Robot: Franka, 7 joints.
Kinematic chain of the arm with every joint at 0, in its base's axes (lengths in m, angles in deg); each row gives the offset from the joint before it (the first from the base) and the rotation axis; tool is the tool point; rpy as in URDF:
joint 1: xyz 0 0 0.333 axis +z
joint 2: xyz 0 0 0 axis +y
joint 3: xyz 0 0 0.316 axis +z
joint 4: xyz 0.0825 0 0 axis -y
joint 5: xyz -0.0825 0 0.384 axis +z
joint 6: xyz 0 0 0 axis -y
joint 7: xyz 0.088 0 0 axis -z
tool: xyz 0 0 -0.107 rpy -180 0 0
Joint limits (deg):
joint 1: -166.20..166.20
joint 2: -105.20..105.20
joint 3: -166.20..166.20
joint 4: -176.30..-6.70
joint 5: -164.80..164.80
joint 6: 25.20..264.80
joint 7: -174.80..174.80
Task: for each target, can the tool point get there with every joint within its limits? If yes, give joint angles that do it. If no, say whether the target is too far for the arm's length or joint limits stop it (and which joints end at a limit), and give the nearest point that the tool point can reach.
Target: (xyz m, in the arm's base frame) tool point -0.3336 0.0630 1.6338
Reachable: no: too far | nearest point -0.2129 0.0402 1.1631 | short by 0.486 m
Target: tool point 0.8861 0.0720 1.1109
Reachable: no: too far | nearest point 0.6435 0.0523 0.8979 | short by 0.323 m
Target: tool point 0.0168 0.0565 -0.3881
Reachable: no: joint limits stop it (at a limit: joint 2) | nearest point 0.0243 0.0818 -0.3225 | short by 0.071 m
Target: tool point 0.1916 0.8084 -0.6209
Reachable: no: too far | nearest point 0.1350 0.5698 -0.2664 | short by 0.431 m
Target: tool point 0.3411 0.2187 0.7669
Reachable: yes | joints 100.69 86.64 -129.26 -116.89 -95.70 99.43 -18.25
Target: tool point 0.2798 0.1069 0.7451
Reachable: yes | joints -57.52 -67.25 50.09 -133.80 -109.25 72.79 81.81
